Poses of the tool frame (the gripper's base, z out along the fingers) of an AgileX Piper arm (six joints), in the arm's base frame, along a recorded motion.
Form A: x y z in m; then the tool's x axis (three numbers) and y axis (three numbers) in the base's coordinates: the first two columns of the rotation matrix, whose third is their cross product.
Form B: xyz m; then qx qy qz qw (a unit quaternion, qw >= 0). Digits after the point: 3 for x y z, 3 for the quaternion.
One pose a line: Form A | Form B
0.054 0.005 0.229 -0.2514 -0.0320 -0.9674 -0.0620 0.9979 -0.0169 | 0.054 0.005 0.229 -0.030 0.791 0.012 0.611
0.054 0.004 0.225 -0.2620 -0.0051 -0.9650 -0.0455 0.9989 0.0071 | 0.054 0.004 0.225 -0.016 0.794 0.017 0.607
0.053 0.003 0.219 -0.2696 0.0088 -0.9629 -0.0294 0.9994 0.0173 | 0.053 0.003 0.219 -0.006 0.797 0.016 0.604
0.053 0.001 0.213 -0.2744 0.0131 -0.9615 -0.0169 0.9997 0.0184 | 0.053 0.001 0.213 -0.001 0.798 0.012 0.602
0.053 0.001 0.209 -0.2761 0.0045 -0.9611 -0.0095 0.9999 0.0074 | 0.053 0.001 0.209 -0.002 0.799 0.006 0.602
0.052 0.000 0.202 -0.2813 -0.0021 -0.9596 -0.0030 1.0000 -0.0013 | 0.052 0.000 0.202 -0.002 0.800 0.000 0.599
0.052 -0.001 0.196 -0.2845 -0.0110 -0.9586 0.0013 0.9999 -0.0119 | 0.052 -0.001 0.196 -0.003 0.801 -0.005 0.598
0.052 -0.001 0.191 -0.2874 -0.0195 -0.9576 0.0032 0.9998 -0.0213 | 0.052 -0.001 0.191 -0.005 0.802 -0.010 0.597
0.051 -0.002 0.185 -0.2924 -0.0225 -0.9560 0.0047 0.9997 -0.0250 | 0.051 -0.002 0.185 -0.006 0.804 -0.011 0.595
